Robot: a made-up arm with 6 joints. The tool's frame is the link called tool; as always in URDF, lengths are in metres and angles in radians. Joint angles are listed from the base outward. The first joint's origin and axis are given. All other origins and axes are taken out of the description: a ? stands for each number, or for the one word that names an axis. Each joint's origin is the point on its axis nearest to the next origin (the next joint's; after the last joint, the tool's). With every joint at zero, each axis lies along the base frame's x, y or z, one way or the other. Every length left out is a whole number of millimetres.
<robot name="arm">
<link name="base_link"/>
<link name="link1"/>
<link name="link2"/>
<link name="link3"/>
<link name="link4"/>
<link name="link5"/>
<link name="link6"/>
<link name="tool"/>
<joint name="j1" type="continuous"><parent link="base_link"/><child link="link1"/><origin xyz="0 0 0.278" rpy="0 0 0"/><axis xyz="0 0 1"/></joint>
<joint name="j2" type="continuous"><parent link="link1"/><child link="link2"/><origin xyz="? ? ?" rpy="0 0 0"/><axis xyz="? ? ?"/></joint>
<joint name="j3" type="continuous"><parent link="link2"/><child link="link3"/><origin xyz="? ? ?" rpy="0 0 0"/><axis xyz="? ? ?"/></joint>
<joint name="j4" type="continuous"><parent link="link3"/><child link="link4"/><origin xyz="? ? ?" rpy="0 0 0"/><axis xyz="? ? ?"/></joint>
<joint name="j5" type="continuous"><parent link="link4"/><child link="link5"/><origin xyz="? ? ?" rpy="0 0 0"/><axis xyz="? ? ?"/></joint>
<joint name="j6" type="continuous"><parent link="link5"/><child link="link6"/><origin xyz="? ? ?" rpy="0 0 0"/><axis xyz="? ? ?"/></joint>
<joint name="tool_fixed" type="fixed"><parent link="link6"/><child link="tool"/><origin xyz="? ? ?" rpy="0 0 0"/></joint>
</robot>
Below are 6 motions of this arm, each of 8 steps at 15 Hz.
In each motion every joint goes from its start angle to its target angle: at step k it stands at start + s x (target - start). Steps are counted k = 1, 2, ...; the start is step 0. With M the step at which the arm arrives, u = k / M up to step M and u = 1 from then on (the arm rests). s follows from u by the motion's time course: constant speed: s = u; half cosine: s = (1 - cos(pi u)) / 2; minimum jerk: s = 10 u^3 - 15 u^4 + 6 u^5.
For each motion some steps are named. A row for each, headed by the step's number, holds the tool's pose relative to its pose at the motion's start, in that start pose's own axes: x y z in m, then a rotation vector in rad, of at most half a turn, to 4 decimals.
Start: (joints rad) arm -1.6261 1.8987 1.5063 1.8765 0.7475 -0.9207
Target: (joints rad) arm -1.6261 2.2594 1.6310 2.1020 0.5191 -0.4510
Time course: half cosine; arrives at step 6
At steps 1, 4, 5, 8:
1: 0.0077 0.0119 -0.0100 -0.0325 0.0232 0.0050
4: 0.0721 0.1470 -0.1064 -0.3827 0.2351 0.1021
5: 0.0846 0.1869 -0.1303 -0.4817 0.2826 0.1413
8: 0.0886 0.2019 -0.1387 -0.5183 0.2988 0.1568

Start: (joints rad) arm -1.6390 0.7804 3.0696 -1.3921 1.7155 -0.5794
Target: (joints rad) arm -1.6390 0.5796 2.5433 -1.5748 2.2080 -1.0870
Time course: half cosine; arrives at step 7
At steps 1, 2, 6, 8:
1: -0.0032 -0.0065 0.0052 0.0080 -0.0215 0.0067
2: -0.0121 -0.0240 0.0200 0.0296 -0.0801 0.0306
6: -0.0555 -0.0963 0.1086 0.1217 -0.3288 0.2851
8: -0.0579 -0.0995 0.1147 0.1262 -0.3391 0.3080

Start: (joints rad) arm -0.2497 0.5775 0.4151 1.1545 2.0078 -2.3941
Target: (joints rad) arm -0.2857 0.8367 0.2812 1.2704 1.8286 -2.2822
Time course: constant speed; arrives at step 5
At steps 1, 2, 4, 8:
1: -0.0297 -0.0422 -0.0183 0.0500 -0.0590 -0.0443
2: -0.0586 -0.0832 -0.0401 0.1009 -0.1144 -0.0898
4: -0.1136 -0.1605 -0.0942 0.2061 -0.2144 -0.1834
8: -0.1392 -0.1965 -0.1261 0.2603 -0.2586 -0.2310

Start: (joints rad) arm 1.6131 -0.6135 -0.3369 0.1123 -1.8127 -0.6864
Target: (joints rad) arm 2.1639 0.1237 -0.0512 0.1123 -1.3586 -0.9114
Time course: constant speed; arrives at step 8
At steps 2, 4, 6, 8:
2: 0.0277 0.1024 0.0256 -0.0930 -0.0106 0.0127
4: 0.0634 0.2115 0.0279 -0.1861 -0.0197 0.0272
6: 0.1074 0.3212 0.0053 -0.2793 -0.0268 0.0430
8: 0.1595 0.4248 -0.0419 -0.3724 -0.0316 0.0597

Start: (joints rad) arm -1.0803 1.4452 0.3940 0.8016 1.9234 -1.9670
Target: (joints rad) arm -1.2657 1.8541 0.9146 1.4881 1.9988 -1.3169
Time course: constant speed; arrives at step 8
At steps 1, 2, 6, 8:
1: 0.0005 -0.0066 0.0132 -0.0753 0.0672 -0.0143
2: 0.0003 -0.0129 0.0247 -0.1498 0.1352 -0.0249
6: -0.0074 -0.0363 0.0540 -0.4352 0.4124 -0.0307
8: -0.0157 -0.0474 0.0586 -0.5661 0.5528 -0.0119

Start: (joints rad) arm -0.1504 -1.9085 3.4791 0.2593 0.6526 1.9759
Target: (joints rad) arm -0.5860 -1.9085 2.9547 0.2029 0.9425 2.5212
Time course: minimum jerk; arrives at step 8
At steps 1, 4, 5, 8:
1: -0.0038 0.0036 0.0025 -0.0049 0.0032 0.0064
4: -0.1297 0.0853 0.0960 -0.1417 0.0811 0.2081
5: -0.1903 0.1026 0.1516 -0.1971 0.1039 0.3063
8: -0.2610 0.1042 0.2287 -0.2575 0.1197 0.4288

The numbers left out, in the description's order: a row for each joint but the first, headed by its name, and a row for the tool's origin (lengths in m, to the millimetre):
j2: xyz 0 0 0, axis 0 1 0
j3: xyz 0 0 0.302, axis 0 -1 0
j4: xyz 0.54 0 0, axis -1 0 0
j5: xyz 0 -0.2 0, axis 0 -1 0
j6: xyz 0 0 0, axis -1 0 0
tool: xyz 0 0 0

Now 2 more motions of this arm.
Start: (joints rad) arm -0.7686 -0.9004 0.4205 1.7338 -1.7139 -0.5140
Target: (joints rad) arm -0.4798 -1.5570 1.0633 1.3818 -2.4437 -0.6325
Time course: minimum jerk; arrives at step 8
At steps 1, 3, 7, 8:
1: 0.0056 -0.0138 0.0004 0.0209 0.0186 0.0045
3: 0.1130 -0.2288 -0.0325 0.3362 0.3316 0.1035
7: 0.4668 -0.5989 -0.4576 0.9688 1.2221 0.6000
8: 0.4736 -0.6020 -0.4715 0.9792 1.2412 0.6149

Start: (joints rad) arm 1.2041 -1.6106 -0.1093 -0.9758 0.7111 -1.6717
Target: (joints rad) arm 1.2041 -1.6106 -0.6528 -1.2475 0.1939 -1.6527
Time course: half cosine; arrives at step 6
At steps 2, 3, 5, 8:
2: -0.0565 -0.0161 0.0607 -0.0199 -0.1521 -0.1874
3: -0.1198 -0.0234 0.1157 -0.0258 -0.3087 -0.3659
5: -0.2408 -0.0158 0.1937 -0.0005 -0.5889 -0.6496
8: -0.2604 -0.0124 0.2036 0.0076 -0.6330 -0.6902

